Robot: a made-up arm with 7 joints. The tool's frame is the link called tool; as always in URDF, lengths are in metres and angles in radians. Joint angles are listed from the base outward.
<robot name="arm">
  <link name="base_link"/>
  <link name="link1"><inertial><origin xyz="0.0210 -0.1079 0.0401"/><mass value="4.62"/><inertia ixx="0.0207" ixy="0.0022" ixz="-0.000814" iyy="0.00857" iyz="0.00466" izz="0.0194"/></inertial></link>
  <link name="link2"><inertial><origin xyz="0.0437 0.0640 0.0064"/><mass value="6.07"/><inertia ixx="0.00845" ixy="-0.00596" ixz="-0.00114" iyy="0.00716" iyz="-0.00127" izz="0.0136"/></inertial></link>
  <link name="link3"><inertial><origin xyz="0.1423 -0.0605 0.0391"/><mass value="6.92"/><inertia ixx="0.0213" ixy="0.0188" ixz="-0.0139" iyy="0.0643" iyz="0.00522" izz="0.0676"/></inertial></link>
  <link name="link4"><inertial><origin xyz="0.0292 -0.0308 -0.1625"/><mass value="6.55"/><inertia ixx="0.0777" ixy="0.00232" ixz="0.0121" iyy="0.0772" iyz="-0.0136" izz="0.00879"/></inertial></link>
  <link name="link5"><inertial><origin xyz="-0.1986 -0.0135 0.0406"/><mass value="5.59"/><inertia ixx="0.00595" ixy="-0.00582" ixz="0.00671" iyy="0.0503" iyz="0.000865" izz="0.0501"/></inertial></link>
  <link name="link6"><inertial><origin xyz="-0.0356 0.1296 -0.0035"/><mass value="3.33"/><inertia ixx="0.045" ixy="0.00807" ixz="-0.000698" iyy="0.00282" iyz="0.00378" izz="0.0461"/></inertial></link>
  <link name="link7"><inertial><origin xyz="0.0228 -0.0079 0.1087"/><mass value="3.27"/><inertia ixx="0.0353" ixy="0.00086" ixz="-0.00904" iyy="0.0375" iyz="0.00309" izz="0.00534"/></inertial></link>
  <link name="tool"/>
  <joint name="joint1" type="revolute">
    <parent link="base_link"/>
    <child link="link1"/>
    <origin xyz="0 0 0.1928"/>
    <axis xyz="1 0 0"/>
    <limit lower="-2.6" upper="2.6"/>
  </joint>
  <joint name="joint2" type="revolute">
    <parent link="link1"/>
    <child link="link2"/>
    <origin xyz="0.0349 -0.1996 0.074"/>
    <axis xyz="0 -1 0"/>
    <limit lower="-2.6" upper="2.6"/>
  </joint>
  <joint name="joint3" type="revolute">
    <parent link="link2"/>
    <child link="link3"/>
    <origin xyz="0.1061 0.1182 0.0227"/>
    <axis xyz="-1 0 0"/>
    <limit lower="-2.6" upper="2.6"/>
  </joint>
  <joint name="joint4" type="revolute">
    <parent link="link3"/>
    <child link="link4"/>
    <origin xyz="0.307 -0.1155 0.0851"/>
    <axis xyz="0 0 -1"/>
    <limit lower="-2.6" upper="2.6"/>
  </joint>
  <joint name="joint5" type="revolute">
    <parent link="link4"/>
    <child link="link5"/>
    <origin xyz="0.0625 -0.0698 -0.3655"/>
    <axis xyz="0 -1 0"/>
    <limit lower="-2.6" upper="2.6"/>
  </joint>
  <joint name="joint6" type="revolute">
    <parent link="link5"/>
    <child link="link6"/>
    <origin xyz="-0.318 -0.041 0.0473"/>
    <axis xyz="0 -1 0"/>
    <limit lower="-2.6" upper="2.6"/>
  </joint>
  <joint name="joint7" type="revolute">
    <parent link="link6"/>
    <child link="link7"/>
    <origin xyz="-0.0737 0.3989 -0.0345"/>
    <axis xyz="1 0 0"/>
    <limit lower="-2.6" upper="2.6"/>
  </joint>
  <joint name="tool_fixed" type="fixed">
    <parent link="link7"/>
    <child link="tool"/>
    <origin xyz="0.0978 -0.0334 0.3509"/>
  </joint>
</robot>
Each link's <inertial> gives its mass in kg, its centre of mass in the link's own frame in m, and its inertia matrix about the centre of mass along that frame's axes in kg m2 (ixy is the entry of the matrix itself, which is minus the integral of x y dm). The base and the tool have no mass. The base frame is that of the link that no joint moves.
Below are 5 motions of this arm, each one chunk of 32 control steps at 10 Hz.
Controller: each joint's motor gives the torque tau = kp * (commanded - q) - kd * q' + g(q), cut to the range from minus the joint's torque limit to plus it. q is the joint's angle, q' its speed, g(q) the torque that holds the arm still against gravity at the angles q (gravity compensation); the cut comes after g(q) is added. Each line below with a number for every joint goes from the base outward.
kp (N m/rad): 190 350 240 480 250 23 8
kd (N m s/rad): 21 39 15 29 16 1.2 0.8
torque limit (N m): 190 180 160 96 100 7.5 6.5
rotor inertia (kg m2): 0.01 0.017 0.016 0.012 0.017 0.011 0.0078
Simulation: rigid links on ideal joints. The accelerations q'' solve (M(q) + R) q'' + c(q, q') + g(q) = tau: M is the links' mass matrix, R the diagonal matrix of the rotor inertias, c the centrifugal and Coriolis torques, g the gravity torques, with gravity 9.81 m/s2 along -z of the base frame. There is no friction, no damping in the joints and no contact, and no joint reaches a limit. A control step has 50 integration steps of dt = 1/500 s. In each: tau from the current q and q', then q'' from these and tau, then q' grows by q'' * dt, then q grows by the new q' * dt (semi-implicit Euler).
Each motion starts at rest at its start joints. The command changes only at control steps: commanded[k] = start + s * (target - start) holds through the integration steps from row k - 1 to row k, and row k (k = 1, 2, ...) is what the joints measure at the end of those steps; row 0 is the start. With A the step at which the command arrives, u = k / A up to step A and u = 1 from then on. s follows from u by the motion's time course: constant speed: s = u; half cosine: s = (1 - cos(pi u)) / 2; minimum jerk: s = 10 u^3 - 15 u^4 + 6 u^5; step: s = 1 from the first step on.
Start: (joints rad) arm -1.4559 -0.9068 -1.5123 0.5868 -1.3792 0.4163 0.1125
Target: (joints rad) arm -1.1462 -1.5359 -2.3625 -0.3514 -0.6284 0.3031 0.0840
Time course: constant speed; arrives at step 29
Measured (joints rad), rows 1 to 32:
1: -1.4570 -0.9167 -1.5329 0.5599 -1.3619 0.4021 0.0987
2: -1.4507 -0.9334 -1.5621 0.5278 -1.3323 0.4098 0.0877
3: -1.4388 -0.9536 -1.5932 0.4951 -1.3025 0.4162 0.0894
4: -1.4244 -0.9760 -1.6243 0.4630 -1.2768 0.4106 0.0973
5: -1.4097 -0.9999 -1.6549 0.4312 -1.2532 0.4002 0.1042
6: -1.3960 -1.0238 -1.6848 0.3992 -1.2290 0.3923 0.1079
7: -1.3839 -1.0467 -1.7143 0.3669 -1.2033 0.3883 0.1090
8: -1.3735 -1.0685 -1.7434 0.3344 -1.1768 0.3861 0.1079
9: -1.3641 -1.0896 -1.7724 0.3018 -1.1502 0.3838 0.1054
10: -1.3548 -1.1107 -1.8014 0.2693 -1.1240 0.3807 0.1024
11: -1.3450 -1.1320 -1.8306 0.2368 -1.0981 0.3767 0.0998
12: -1.3346 -1.1537 -1.8599 0.2044 -1.0724 0.3725 0.0984
13: -1.3237 -1.1755 -1.8893 0.1720 -1.0466 0.3682 0.0980
14: -1.3127 -1.1974 -1.9188 0.1396 -1.0208 0.3641 0.0981
15: -1.3017 -1.2192 -1.9481 0.1072 -0.9949 0.3601 0.0981
16: -1.2909 -1.2410 -1.9775 0.0748 -0.9690 0.3562 0.0976
17: -1.2802 -1.2627 -2.0067 0.0423 -0.9431 0.3524 0.0968
18: -1.2696 -1.2843 -2.0360 0.0099 -0.9172 0.3485 0.0957
19: -1.2590 -1.3060 -2.0652 -0.0225 -0.8913 0.3446 0.0947
20: -1.2484 -1.3277 -2.0945 -0.0550 -0.8655 0.3406 0.0939
21: -1.2377 -1.3494 -2.1238 -0.0874 -0.8396 0.3367 0.0931
22: -1.2270 -1.3711 -2.1530 -0.1198 -0.8137 0.3328 0.0924
23: -1.2162 -1.3927 -2.1822 -0.1522 -0.7878 0.3289 0.0917
24: -1.2055 -1.4144 -2.2115 -0.1847 -0.7619 0.3249 0.0909
25: -1.1948 -1.4361 -2.2407 -0.2171 -0.7360 0.3210 0.0902
26: -1.1841 -1.4577 -2.2699 -0.2495 -0.7101 0.3171 0.0894
27: -1.1734 -1.4793 -2.2991 -0.2819 -0.6842 0.3132 0.0885
28: -1.1627 -1.5010 -2.3283 -0.3143 -0.6583 0.3093 0.0877
29: -1.1519 -1.5226 -2.3575 -0.3467 -0.6324 0.3054 0.0868
30: -1.1423 -1.5322 -2.3640 -0.3526 -0.6193 0.3251 0.1058
31: -1.1385 -1.5357 -2.3638 -0.3523 -0.6209 0.3173 0.1101
32: -1.1401 -1.5366 -2.3626 -0.3514 -0.6274 0.3014 0.1003

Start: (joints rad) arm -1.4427 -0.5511 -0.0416 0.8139 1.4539 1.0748 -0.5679
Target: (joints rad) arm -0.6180 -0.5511 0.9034 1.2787 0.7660 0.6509 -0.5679
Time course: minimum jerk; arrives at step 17
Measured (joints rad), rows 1 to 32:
1: -1.4418 -0.5510 -0.0402 0.8146 1.4529 1.0743 -0.5682
2: -1.4356 -0.5507 -0.0309 0.8193 1.4463 1.0706 -0.5701
3: -1.4197 -0.5501 -0.0072 0.8308 1.4296 1.0602 -0.5731
4: -1.3913 -0.5497 0.0349 0.8508 1.4002 1.0412 -0.5751
5: -1.3492 -0.5502 0.0965 0.8797 1.3575 1.0137 -0.5734
6: -1.2937 -0.5520 0.1759 0.9168 1.3027 0.9786 -0.5667
7: -1.2263 -0.5548 0.2693 0.9603 1.2380 0.9377 -0.5556
8: -1.1491 -0.5576 0.3714 1.0084 1.1668 0.8935 -0.5433
9: -1.0648 -0.5590 0.4761 1.0585 1.0928 0.8485 -0.5346
10: -0.9764 -0.5582 0.5772 1.1085 1.0197 0.8044 -0.5344
11: -0.8881 -0.5553 0.6690 1.1557 0.9508 0.7625 -0.5448
12: -0.8045 -0.5512 0.7466 1.1976 0.8893 0.7240 -0.5631
13: -0.7307 -0.5475 0.8068 1.2318 0.8379 0.6902 -0.5828
14: -0.6709 -0.5454 0.8485 1.2568 0.7991 0.6635 -0.5964
15: -0.6281 -0.5452 0.8728 1.2720 0.7738 0.6457 -0.6000
16: -0.6029 -0.5470 0.8831 1.2787 0.7614 0.6372 -0.5943
17: -0.5926 -0.5502 0.8856 1.2797 0.7583 0.6362 -0.5829
18: -0.5924 -0.5539 0.8879 1.2789 0.7593 0.6391 -0.5699
19: -0.5979 -0.5562 0.8922 1.2782 0.7617 0.6436 -0.5600
20: -0.6061 -0.5562 0.8979 1.2779 0.7644 0.6483 -0.5562
21: -0.6147 -0.5543 0.9034 1.2781 0.7666 0.6523 -0.5585
22: -0.6221 -0.5515 0.9079 1.2785 0.7682 0.6551 -0.5643
23: -0.6271 -0.5490 0.9106 1.2789 0.7690 0.6566 -0.5702
24: -0.6293 -0.5476 0.9113 1.2790 0.7691 0.6567 -0.5740
25: -0.6289 -0.5473 0.9103 1.2790 0.7687 0.6557 -0.5749
26: -0.6264 -0.5481 0.9081 1.2789 0.7678 0.6540 -0.5734
27: -0.6228 -0.5494 0.9053 1.2788 0.7668 0.6520 -0.5709
28: -0.6189 -0.5508 0.9028 1.2787 0.7658 0.6502 -0.5682
29: -0.6155 -0.5519 0.9008 1.2786 0.7650 0.6488 -0.5663
30: -0.6133 -0.5526 0.8997 1.2786 0.7645 0.6481 -0.5653
31: -0.6124 -0.5529 0.8996 1.2786 0.7645 0.6481 -0.5651
32: -0.6129 -0.5527 0.9003 1.2786 0.7648 0.6487 -0.5656

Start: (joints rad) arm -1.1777 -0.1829 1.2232 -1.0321 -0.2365 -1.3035 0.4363
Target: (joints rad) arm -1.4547 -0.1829 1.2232 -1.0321 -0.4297 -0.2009 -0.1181
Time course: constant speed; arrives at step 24
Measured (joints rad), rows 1 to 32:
1: -1.1810 -0.1837 1.2204 -1.0318 -0.2416 -1.2660 0.4279
2: -1.1884 -0.1852 1.2194 -1.0322 -0.2492 -1.2139 0.4063
3: -1.1994 -0.1858 1.2202 -1.0323 -0.2580 -1.1670 0.3797
4: -1.2127 -0.1852 1.2218 -1.0322 -0.2669 -1.1218 0.3538
5: -1.2267 -0.1839 1.2234 -1.0321 -0.2755 -1.0755 0.3303
6: -1.2405 -0.1827 1.2246 -1.0321 -0.2838 -1.0288 0.3085
7: -1.2533 -0.1818 1.2250 -1.0321 -0.2919 -0.9826 0.2867
8: -1.2651 -0.1816 1.2249 -1.0321 -0.2999 -0.9368 0.2642
9: -1.2762 -0.1819 1.2244 -1.0321 -0.3078 -0.8911 0.2408
10: -1.2869 -0.1824 1.2239 -1.0321 -0.3157 -0.8454 0.2171
11: -1.2976 -0.1828 1.2235 -1.0322 -0.3237 -0.7995 0.1936
12: -1.3087 -0.1831 1.2233 -1.0322 -0.3317 -0.7536 0.1703
13: -1.3201 -0.1832 1.2233 -1.0322 -0.3397 -0.7076 0.1473
14: -1.3318 -0.1831 1.2235 -1.0322 -0.3478 -0.6616 0.1243
15: -1.3436 -0.1830 1.2236 -1.0322 -0.3559 -0.6157 0.1014
16: -1.3554 -0.1828 1.2238 -1.0322 -0.3640 -0.5697 0.0783
17: -1.3672 -0.1827 1.2239 -1.0322 -0.3720 -0.5238 0.0552
18: -1.3787 -0.1827 1.2239 -1.0322 -0.3801 -0.4779 0.0321
19: -1.3902 -0.1827 1.2238 -1.0322 -0.3881 -0.4320 0.0090
20: -1.4017 -0.1827 1.2238 -1.0322 -0.3961 -0.3861 -0.0141
21: -1.4131 -0.1828 1.2237 -1.0322 -0.4042 -0.3401 -0.0372
22: -1.4246 -0.1828 1.2237 -1.0322 -0.4122 -0.2942 -0.0603
23: -1.4362 -0.1828 1.2237 -1.0322 -0.4203 -0.2483 -0.0834
24: -1.4477 -0.1828 1.2237 -1.0322 -0.4283 -0.2024 -0.1065
25: -1.4553 -0.1819 1.2259 -1.0326 -0.4302 -0.1954 -0.1216
26: -1.4587 -0.1807 1.2265 -1.0320 -0.4309 -0.2020 -0.1250
27: -1.4592 -0.1805 1.2259 -1.0318 -0.4310 -0.2035 -0.1226
28: -1.4580 -0.1811 1.2247 -1.0320 -0.4304 -0.2018 -0.1193
29: -1.4560 -0.1821 1.2234 -1.0321 -0.4296 -0.2004 -0.1174
30: -1.4542 -0.1830 1.2225 -1.0322 -0.4293 -0.2001 -0.1170
31: -1.4533 -0.1836 1.2222 -1.0322 -0.4293 -0.2004 -0.1174
32: -1.4532 -0.1838 1.2223 -1.0321 -0.4294 -0.2007 -0.1179

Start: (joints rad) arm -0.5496 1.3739 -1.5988 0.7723 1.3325 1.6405 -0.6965
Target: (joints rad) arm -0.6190 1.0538 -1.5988 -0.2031 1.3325 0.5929 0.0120
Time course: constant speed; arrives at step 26
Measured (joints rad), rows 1 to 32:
1: -0.5476 1.3669 -1.6009 0.7417 1.3340 1.6099 -0.6915
2: -0.5458 1.3575 -1.6015 0.7042 1.3319 1.5601 -0.6736
3: -0.5462 1.3470 -1.6021 0.6664 1.3308 1.5176 -0.6457
4: -0.5491 1.3352 -1.6021 0.6290 1.3310 1.4782 -0.6149
5: -0.5537 1.3224 -1.6011 0.5917 1.3315 1.4381 -0.5841
6: -0.5593 1.3093 -1.5995 0.5542 1.3318 1.3975 -0.5528
7: -0.5652 1.2961 -1.5980 0.5167 1.3320 1.3569 -0.5208
8: -0.5707 1.2830 -1.5969 0.4792 1.3321 1.3163 -0.4893
9: -0.5754 1.2703 -1.5965 0.4416 1.3320 1.2757 -0.4593
10: -0.5791 1.2580 -1.5967 0.4041 1.3318 1.2351 -0.4311
11: -0.5817 1.2459 -1.5974 0.3666 1.3316 1.1946 -0.4047
12: -0.5836 1.2340 -1.5982 0.3291 1.3316 1.1544 -0.3793
13: -0.5849 1.2221 -1.5989 0.2917 1.3316 1.1143 -0.3543
14: -0.5861 1.2100 -1.5993 0.2542 1.3317 1.0744 -0.3290
15: -0.5875 1.1979 -1.5994 0.2168 1.3319 1.0345 -0.3029
16: -0.5893 1.1856 -1.5993 0.1793 1.3320 0.9946 -0.2760
17: -0.5916 1.1732 -1.5990 0.1418 1.3321 0.9545 -0.2485
18: -0.5945 1.1608 -1.5987 0.1043 1.3321 0.9142 -0.2205
19: -0.5977 1.1483 -1.5985 0.0667 1.3321 0.8738 -0.1923
20: -0.6011 1.1359 -1.5983 0.0292 1.3320 0.8334 -0.1644
21: -0.6045 1.1236 -1.5982 -0.0083 1.3319 0.7929 -0.1367
22: -0.6077 1.1113 -1.5982 -0.0458 1.3318 0.7526 -0.1093
23: -0.6107 1.0990 -1.5983 -0.0834 1.3318 0.7123 -0.0821
24: -0.6134 1.0867 -1.5983 -0.1209 1.3318 0.6721 -0.0550
25: -0.6159 1.0744 -1.5983 -0.1584 1.3318 0.6320 -0.0279
26: -0.6183 1.0621 -1.5983 -0.1959 1.3319 0.5919 -0.0008
27: -0.6223 1.0562 -1.5938 -0.2031 1.3284 0.5786 0.0257
28: -0.6264 1.0522 -1.5900 -0.2038 1.3291 0.5863 0.0329
29: -0.6283 1.0500 -1.5895 -0.2035 1.3309 0.5925 0.0305
30: -0.6278 1.0498 -1.5918 -0.2033 1.3315 0.5931 0.0252
31: -0.6255 1.0511 -1.5955 -0.2032 1.3316 0.5918 0.0189
32: -0.6224 1.0529 -1.5992 -0.2031 1.3321 0.5919 0.0128

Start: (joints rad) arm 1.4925 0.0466 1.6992 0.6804 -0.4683 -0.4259 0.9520
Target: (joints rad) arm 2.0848 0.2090 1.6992 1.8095 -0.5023 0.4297 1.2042
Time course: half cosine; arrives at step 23
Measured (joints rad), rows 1 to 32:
1: 1.4934 0.0471 1.6997 0.6848 -0.4685 -0.4220 0.9538
2: 1.4972 0.0488 1.7007 0.6987 -0.4689 -0.4105 0.9582
3: 1.5059 0.0521 1.7015 0.7229 -0.4696 -0.3917 0.9638
4: 1.5205 0.0568 1.7016 0.7569 -0.4706 -0.3659 0.9703
5: 1.5409 0.0625 1.7013 0.8001 -0.4716 -0.3331 0.9783
6: 1.5665 0.0692 1.7008 0.8516 -0.4728 -0.2938 0.9883
7: 1.5964 0.0769 1.7002 0.9105 -0.4741 -0.2489 1.0005
8: 1.6299 0.0855 1.6996 0.9755 -0.4757 -0.1993 1.0144
9: 1.6661 0.0949 1.6991 1.0456 -0.4775 -0.1460 1.0295
10: 1.7046 0.1050 1.6986 1.1194 -0.4796 -0.0900 1.0451
11: 1.7444 0.1156 1.6981 1.1956 -0.4818 -0.0324 1.0611
12: 1.7851 0.1264 1.6977 1.2726 -0.4842 0.0259 1.0772
13: 1.8257 0.1373 1.6972 1.3491 -0.4866 0.0837 1.0932
14: 1.8656 0.1481 1.6969 1.4237 -0.4889 0.1401 1.1090
15: 1.9040 0.1586 1.6967 1.4949 -0.4912 0.1939 1.1244
16: 1.9401 0.1686 1.6966 1.5614 -0.4933 0.2443 1.1392
17: 1.9734 0.1778 1.6967 1.6221 -0.4952 0.2902 1.1533
18: 2.0032 0.1863 1.6968 1.6757 -0.4969 0.3309 1.1663
19: 2.0291 0.1936 1.6971 1.7213 -0.4983 0.3654 1.1781
20: 2.0506 0.1997 1.6973 1.7580 -0.4995 0.3932 1.1882
21: 2.0672 0.2045 1.6976 1.7852 -0.5003 0.4137 1.1964
22: 2.0788 0.2077 1.6978 1.8023 -0.5009 0.4264 1.2023
23: 2.0850 0.2094 1.6980 1.8091 -0.5012 0.4311 1.2056
24: 2.0867 0.2096 1.6984 1.8097 -0.5015 0.4308 1.2070
25: 2.0863 0.2090 1.6988 1.8095 -0.5019 0.4299 1.2066
26: 2.0854 0.2087 1.6991 1.8094 -0.5022 0.4296 1.2051
27: 2.0848 0.2088 1.6992 1.8095 -0.5024 0.4295 1.2039
28: 2.0846 0.2090 1.6993 1.8095 -0.5024 0.4296 1.2034
29: 2.0845 0.2092 1.6993 1.8095 -0.5024 0.4297 1.2036
30: 2.0846 0.2092 1.6993 1.8095 -0.5024 0.4297 1.2039
31: 2.0847 0.2091 1.6992 1.8095 -0.5023 0.4297 1.2042
32: 2.0848 0.2090 1.6992 1.8095 -0.5023 0.4297 1.2043

